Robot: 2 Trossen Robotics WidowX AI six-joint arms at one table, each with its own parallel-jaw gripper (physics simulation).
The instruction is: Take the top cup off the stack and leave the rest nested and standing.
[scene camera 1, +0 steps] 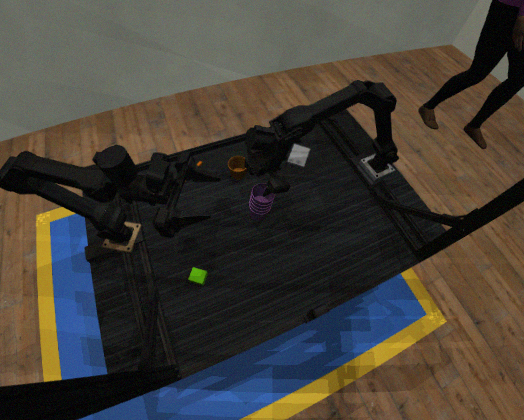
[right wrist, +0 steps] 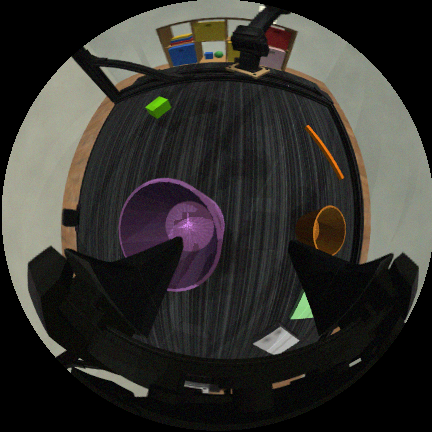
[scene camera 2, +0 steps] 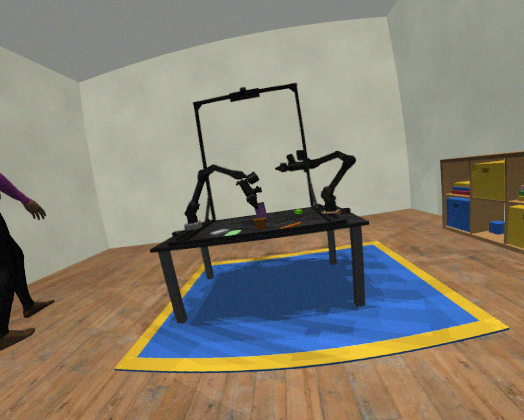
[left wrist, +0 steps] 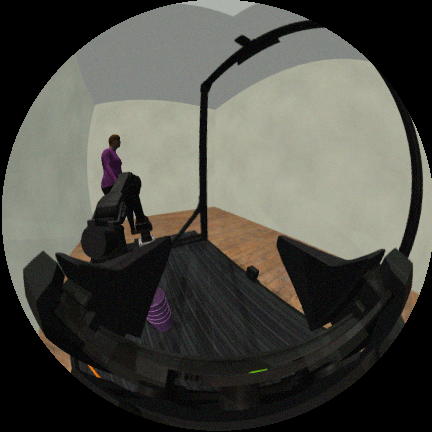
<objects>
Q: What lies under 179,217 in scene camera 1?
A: The left gripper.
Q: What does the orange cup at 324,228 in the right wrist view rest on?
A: The table.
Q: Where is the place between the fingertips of the left gripper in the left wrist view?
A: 224,241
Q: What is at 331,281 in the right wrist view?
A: The right gripper.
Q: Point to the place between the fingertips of the right gripper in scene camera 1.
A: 257,185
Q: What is the left gripper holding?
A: Nothing.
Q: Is the left gripper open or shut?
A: Open.
</objects>
